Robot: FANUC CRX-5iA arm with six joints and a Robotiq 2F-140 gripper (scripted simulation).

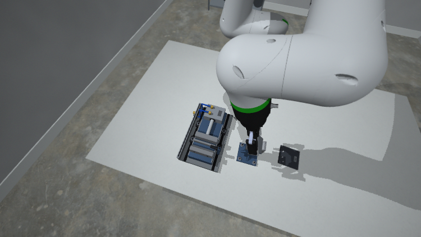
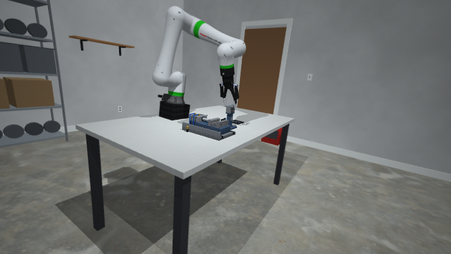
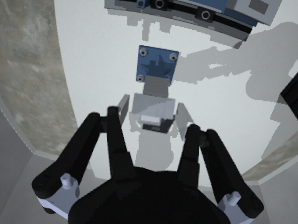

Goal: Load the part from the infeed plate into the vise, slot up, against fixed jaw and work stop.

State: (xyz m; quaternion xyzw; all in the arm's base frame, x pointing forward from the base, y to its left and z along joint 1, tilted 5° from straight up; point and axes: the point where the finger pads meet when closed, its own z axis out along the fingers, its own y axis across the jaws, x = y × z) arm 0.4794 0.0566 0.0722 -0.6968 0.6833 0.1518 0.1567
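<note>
The part is 30 mm below my hand. The rest, counted from my hand: air cylinder rod (190 mm to the right, 100 mm below, 50 mm behind); vise (190 mm to the right, 140 mm below, 30 mm behind); air cylinder (190 mm to the right, 120 mm behind, 100 mm below).
</note>
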